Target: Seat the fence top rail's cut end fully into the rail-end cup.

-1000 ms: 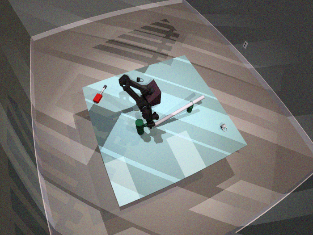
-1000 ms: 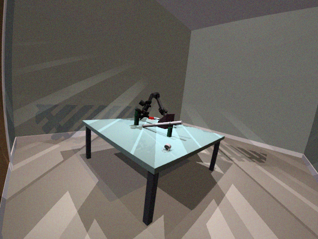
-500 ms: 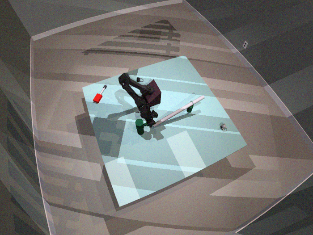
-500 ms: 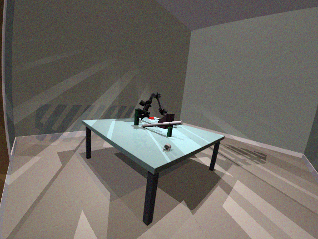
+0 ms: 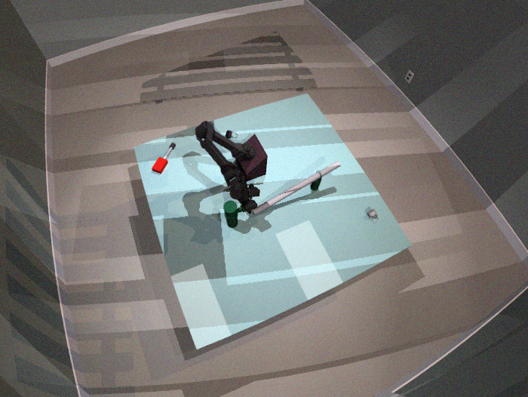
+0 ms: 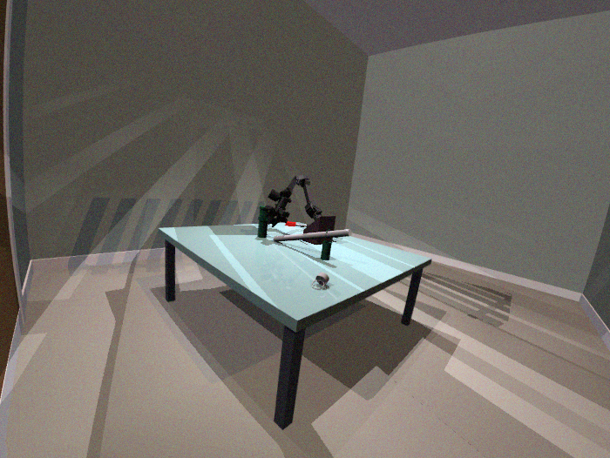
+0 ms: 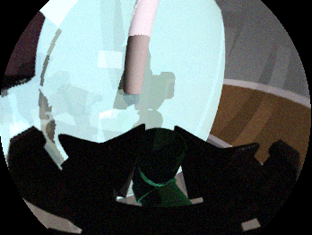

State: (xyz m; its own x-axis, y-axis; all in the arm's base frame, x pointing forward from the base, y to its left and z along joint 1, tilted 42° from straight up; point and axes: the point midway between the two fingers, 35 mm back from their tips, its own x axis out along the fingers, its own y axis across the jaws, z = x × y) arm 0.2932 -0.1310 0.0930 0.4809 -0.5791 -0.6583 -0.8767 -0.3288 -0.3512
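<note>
Right now the green rail-end cup is 2 cm behind my gripper tip, 2 cm to the right of it and 3 cm above it. Round my gripper tip: small green post: 2 cm behind, 44 cm to the left, 1 cm above; small dark fitting: 58 cm behind, 16 cm to the left, 8 cm below; red-handled tool: 61 cm behind, 29 cm to the right, 8 cm below.
</note>
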